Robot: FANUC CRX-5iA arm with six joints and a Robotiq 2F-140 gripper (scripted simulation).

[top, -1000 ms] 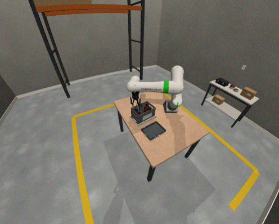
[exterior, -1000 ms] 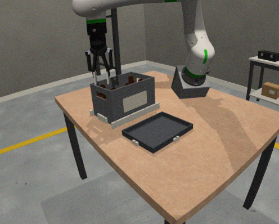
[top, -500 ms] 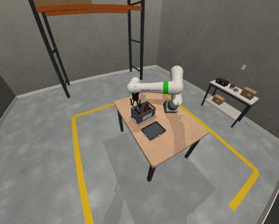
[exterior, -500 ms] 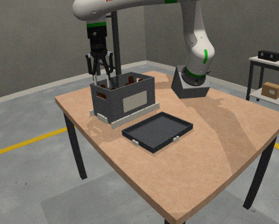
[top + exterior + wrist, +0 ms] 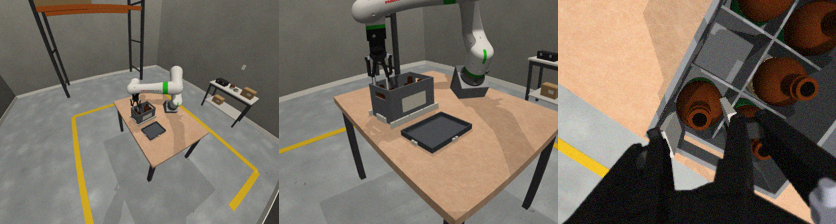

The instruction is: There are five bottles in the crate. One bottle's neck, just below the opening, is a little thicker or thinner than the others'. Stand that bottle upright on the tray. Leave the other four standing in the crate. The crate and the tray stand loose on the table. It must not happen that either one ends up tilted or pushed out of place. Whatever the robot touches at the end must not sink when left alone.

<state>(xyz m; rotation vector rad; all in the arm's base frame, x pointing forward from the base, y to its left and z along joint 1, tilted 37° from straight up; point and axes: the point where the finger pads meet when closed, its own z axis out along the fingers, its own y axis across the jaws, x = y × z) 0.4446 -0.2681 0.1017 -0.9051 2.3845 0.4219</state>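
The dark grey crate lies 9 cm below my hand, 9 cm behind it and 4 cm to the left of it. Round my hand: dark tray (31 cm to the left, 16 cm below, 7 cm behind); then bottle (18 cm behind, 9 cm below, 1 cm to the right).
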